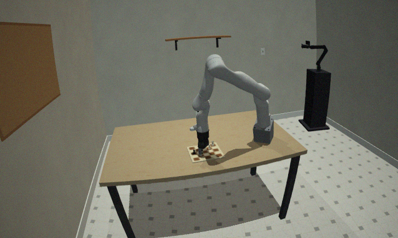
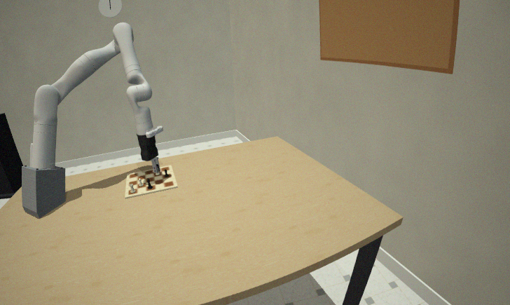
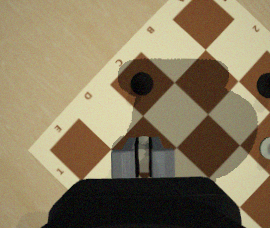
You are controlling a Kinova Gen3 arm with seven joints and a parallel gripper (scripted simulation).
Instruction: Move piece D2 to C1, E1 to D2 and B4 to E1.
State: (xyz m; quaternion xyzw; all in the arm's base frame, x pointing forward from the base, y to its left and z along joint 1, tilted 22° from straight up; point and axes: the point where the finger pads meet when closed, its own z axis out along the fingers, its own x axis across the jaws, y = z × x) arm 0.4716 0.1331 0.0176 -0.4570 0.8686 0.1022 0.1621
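Right now the white piece is 10 mm below my hand. From my hand the other things lie so: chessboard (30 mm behind, 50 mm to the right, 30 mm below).
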